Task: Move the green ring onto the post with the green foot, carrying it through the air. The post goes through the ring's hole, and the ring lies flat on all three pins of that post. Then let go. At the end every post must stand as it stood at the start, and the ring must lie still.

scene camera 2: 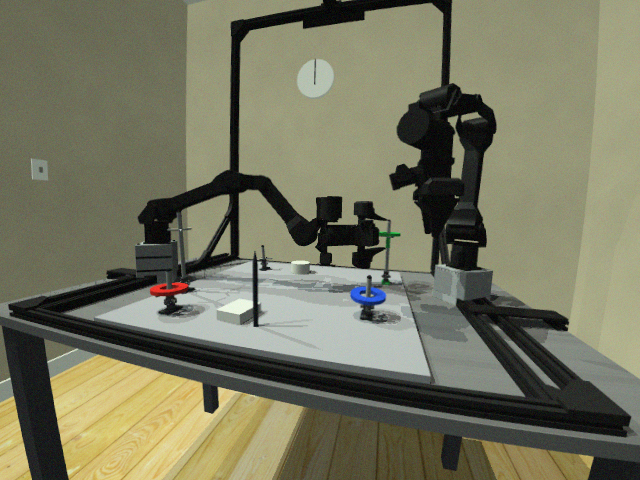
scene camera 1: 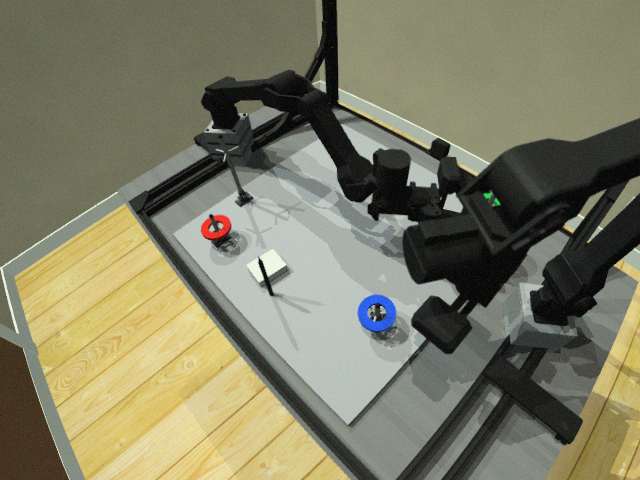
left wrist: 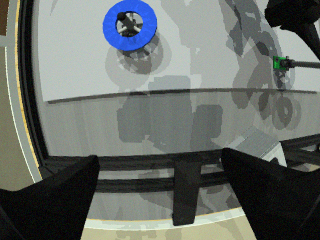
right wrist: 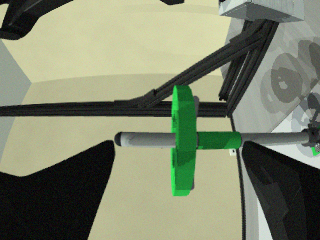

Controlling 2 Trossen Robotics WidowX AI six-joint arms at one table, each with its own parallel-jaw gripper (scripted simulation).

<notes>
I see my left gripper (scene camera 1: 455,314), my right gripper (scene camera 1: 483,205), a green ring (right wrist: 183,123) and a white block (scene camera 1: 274,265).
The white block also shows in scene camera 2 (scene camera 2: 239,311). My left gripper is seen too in scene camera 2 (scene camera 2: 431,235) and in the left wrist view (left wrist: 161,159). My right gripper shows as well in scene camera 2 (scene camera 2: 385,234) and in the right wrist view (right wrist: 181,148). The left wrist view does not show the green ring: it is out of frame. The left wrist view does not show the white block: it is out of frame.
</notes>
